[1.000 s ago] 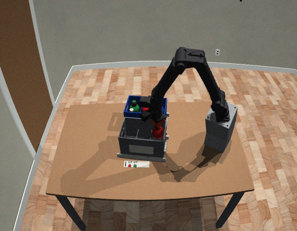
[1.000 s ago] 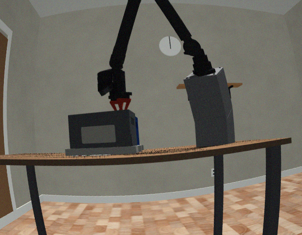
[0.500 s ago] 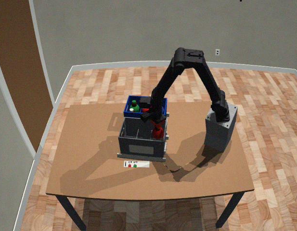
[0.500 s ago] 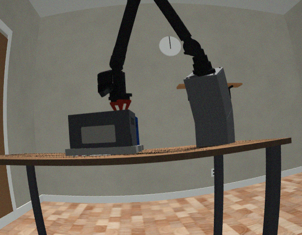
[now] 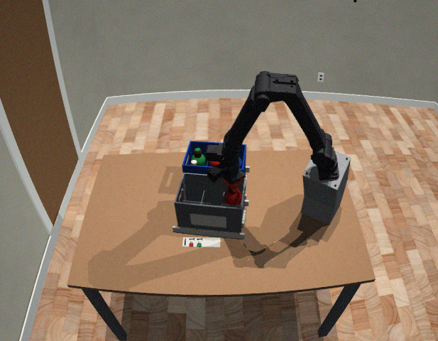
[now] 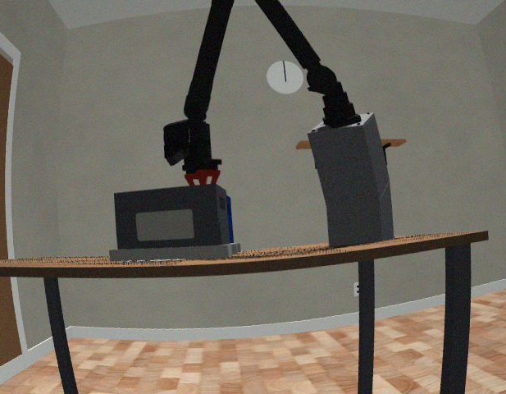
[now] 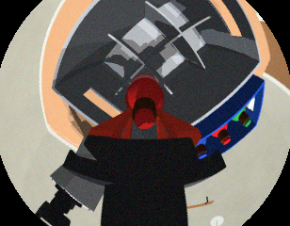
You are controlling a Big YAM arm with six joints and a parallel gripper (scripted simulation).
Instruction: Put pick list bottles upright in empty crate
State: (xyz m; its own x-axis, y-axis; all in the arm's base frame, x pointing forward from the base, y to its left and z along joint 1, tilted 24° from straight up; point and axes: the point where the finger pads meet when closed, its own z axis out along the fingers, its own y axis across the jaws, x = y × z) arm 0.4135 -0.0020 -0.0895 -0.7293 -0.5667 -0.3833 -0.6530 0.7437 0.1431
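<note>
Now: hand 10 mm past the red-labelled bottle and 60 mm above it. The rest, counted from my hand: pick list: 120 mm ahead, 180 mm to the left, 160 mm below; blue-labelled bottle: 240 mm to the right, 70 mm below; grey crate: 80 mm ahead, 40 mm to the left, 70 mm below.
</note>
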